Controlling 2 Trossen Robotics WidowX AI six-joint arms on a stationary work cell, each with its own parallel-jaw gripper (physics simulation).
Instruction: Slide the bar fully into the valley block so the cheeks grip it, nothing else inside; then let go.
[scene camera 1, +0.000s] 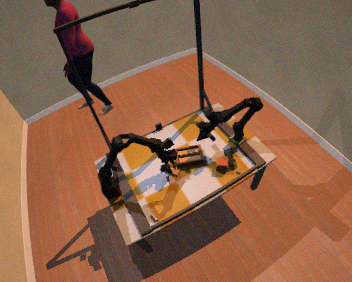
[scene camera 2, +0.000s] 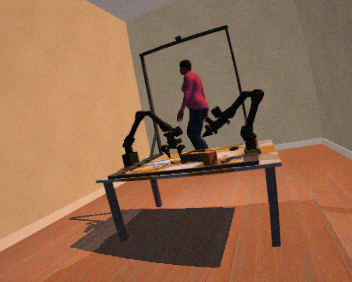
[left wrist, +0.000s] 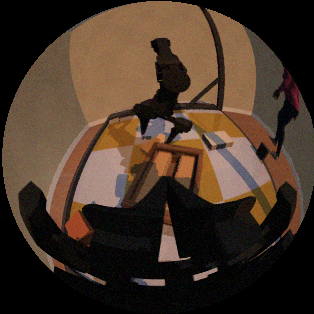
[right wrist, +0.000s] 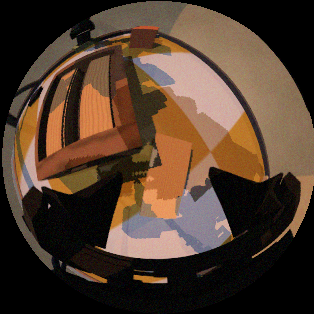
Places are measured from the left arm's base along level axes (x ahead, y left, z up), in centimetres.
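Pixels of known places: left gripper, between the fingertips: (scene camera 1: 196, 140) (scene camera 2: 202, 136) (left wrist: 165, 179); right gripper, between the fingertips: (scene camera 1: 173, 168) (scene camera 2: 175, 158) (left wrist: 153, 139) (right wrist: 166, 173); left arm's base, origin of its link: (scene camera 1: 238, 138) (scene camera 2: 251, 149); right arm's base, origin of its link: (scene camera 1: 107, 184) (scene camera 2: 129, 153).
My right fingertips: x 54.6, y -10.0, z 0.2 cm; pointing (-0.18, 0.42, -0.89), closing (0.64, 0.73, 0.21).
For each thing: its top centre in the pictures, then the offset to it from my right fingertips.
- valley block, centre of its top: (right wrist: 70, 86) (left wrist: 167, 174) (scene camera 1: 188, 154) (scene camera 2: 195, 152) dz +1.9, dx -15.3, dy -1.8 cm
- bar, centre of its top: (right wrist: 166, 179) (left wrist: 154, 141) dz -1.6, dx +1.0, dy -0.2 cm
- orange-red block, centre of its top: (left wrist: 74, 227) (right wrist: 146, 26) (scene camera 2: 208, 151) (scene camera 1: 222, 161) dz +4.2, dx -27.7, dy +19.9 cm
- pale block, centre of its top: (left wrist: 218, 136) dz -1.1, dx -2.4, dy -23.7 cm
The valley block (scene camera 1: 191, 161) (left wrist: 199, 172) (right wrist: 90, 148) is a brown open-topped wooden box on the table, with two light wood cheeks (right wrist: 97, 100) and a dark gap between them. A flat light wood piece, seemingly the bar (left wrist: 154, 144) (right wrist: 172, 165), lies outside the block, close to one end. My right gripper (scene camera 2: 173, 151) (left wrist: 153, 139) (right wrist: 166, 173) is open low over this piece, with no grip on it. My left gripper (scene camera 1: 200, 137) (scene camera 2: 204, 134) (left wrist: 165, 179) is shut and empty, raised above the table beyond the block. The lower part of the gap is hidden.
An orange-red block (scene camera 1: 222, 164) (scene camera 2: 209, 157) (left wrist: 79, 227) (right wrist: 144, 38) stands on the checkered table beside the valley block. A pale block (left wrist: 220, 140) with a dark shadowed part lies on the block's other side. A dark frame post (scene camera 1: 199, 60) rises behind the table.
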